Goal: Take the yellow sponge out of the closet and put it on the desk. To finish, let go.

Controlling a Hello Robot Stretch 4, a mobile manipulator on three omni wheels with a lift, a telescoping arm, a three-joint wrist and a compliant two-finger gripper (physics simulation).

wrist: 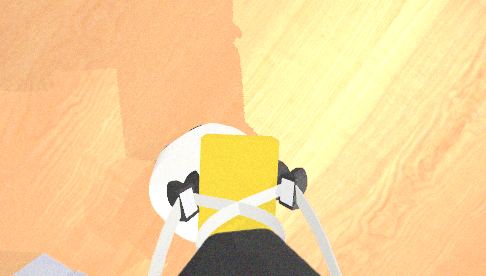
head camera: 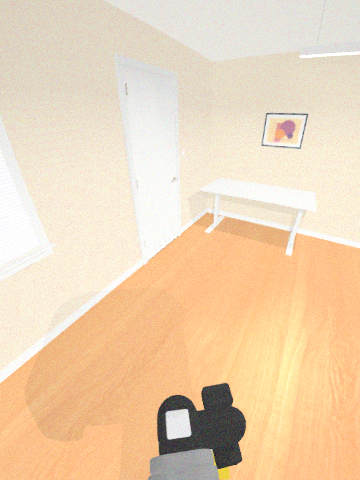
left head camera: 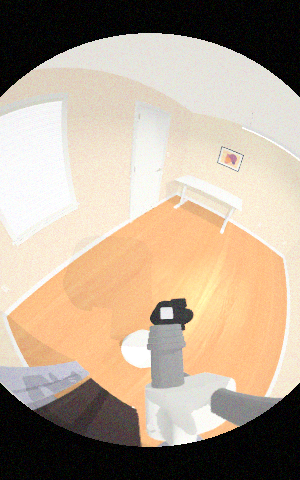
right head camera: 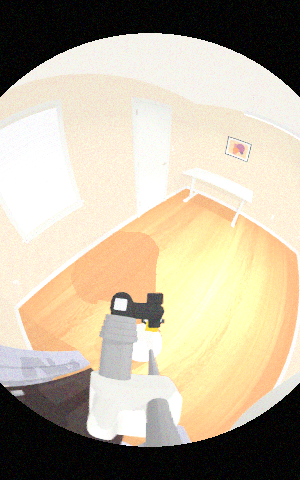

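Where they show: gripper, fingertip midpoint: (wrist: 237,180); robot's base, link origin: (left head camera: 141,347) (right head camera: 141,341).
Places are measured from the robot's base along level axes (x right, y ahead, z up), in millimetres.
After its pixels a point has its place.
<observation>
The yellow sponge (wrist: 239,165) @[x 90, y 192, z 827 mm] is held between the two fingertips of my gripper (wrist: 237,180) @[x 87, y 169, z 787 mm], above the round white base. A bit of the sponge (head camera: 223,472) @[x 98, y 123, z 827 mm] (right head camera: 152,328) @[x 89, y 126, z 827 mm] shows below the black wrist in the head and right head views. My gripper is shut on the sponge. The white desk (head camera: 260,193) @[x 1395, y 2481, z 693 mm] (left head camera: 210,192) @[x 1276, y 2330, z 693 mm] (right head camera: 220,182) @[x 1377, y 2469, z 693 mm] stands far off against the back wall, well away from the gripper. The closet (left head camera: 45,382) @[x -622, y -351, z 711 mm] (right head camera: 40,362) @[x -639, y -337, z 708 mm] shows in part at the lower left of both side head views, with its dark door beside it.
A white door (head camera: 154,160) @[x -21, y 2360, z 1187 mm] (left head camera: 149,165) @[x 21, y 2413, z 1003 mm] (right head camera: 152,155) @[x -3, y 2383, z 1088 mm] is in the wall left of the desk. A window (left head camera: 35,165) @[x -1072, y 1078, z 1387 mm] (right head camera: 37,170) @[x -1081, y 1066, z 1381 mm] is further left. A framed picture (head camera: 285,130) @[x 1820, y 2830, z 1488 mm] hangs above the desk. Wooden floor (head camera: 240,310) @[x 697, y 1203, z -27 mm] lies between my arm and the desk.
</observation>
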